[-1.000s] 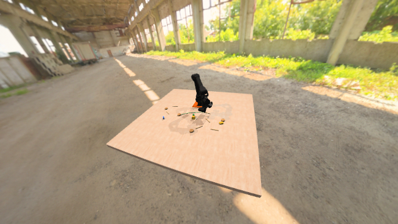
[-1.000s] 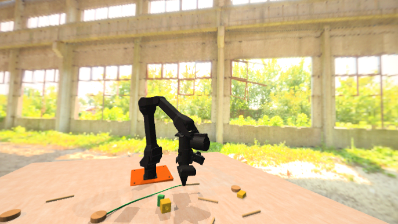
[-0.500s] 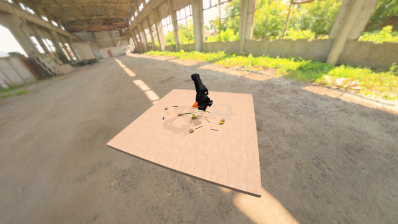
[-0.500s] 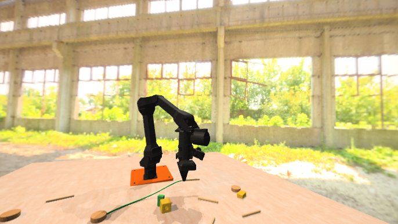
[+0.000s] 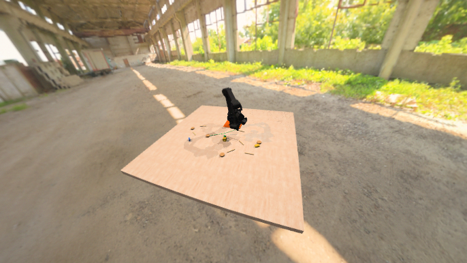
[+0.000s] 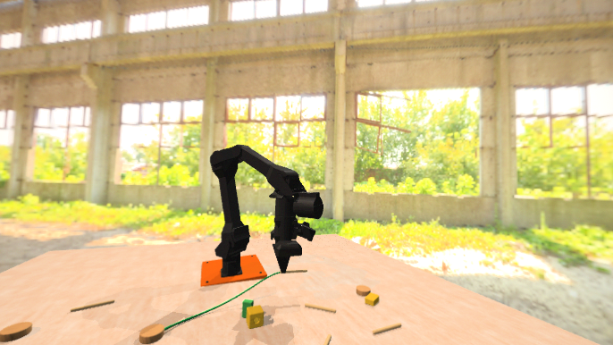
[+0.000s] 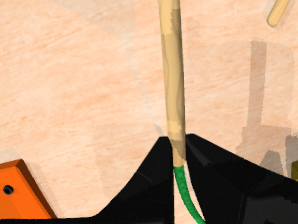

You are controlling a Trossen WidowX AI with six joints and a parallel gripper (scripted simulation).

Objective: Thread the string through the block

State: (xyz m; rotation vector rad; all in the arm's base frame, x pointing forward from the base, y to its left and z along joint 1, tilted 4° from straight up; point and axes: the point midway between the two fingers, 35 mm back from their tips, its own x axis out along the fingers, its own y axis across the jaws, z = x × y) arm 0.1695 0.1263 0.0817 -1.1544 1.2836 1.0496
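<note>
The small green block is 8 cm ahead of my gripper tip, 10 cm to the right of it and 4 cm below it. Also, from my gripper tip: small blue piece 20 cm ahead, 43 cm to the right, 5 cm below; then thin wooden stick 1 cm to the left.
</note>
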